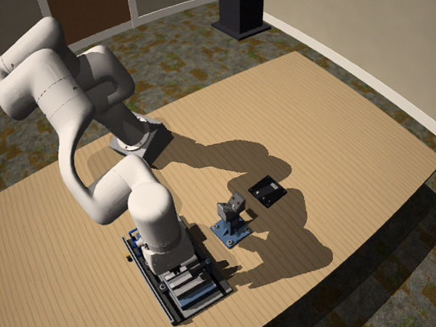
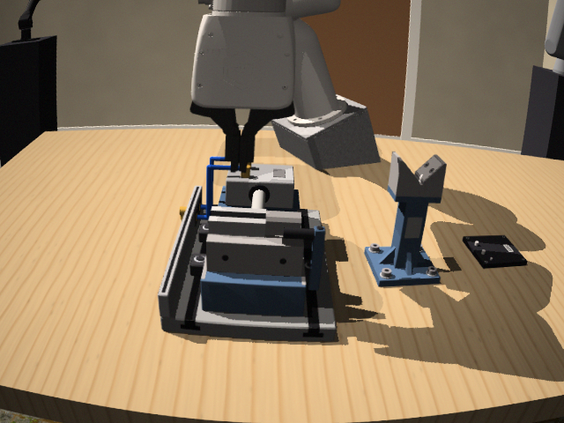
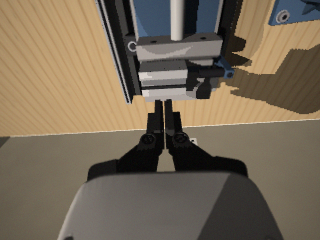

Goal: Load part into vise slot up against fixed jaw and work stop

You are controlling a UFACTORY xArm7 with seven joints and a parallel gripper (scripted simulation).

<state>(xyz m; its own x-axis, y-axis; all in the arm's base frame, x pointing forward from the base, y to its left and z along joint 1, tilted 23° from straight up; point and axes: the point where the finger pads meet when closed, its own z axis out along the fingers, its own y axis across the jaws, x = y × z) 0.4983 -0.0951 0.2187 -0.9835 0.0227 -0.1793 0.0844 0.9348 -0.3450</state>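
My gripper is now 8 cm above the part. Round my hand: work stop (7 cm to the left, 9 cm below); fixed jaw (3 cm ahead, 2 cm to the left, 10 cm below); moving jaw (3 cm behind, 2 cm to the left, 10 cm below).
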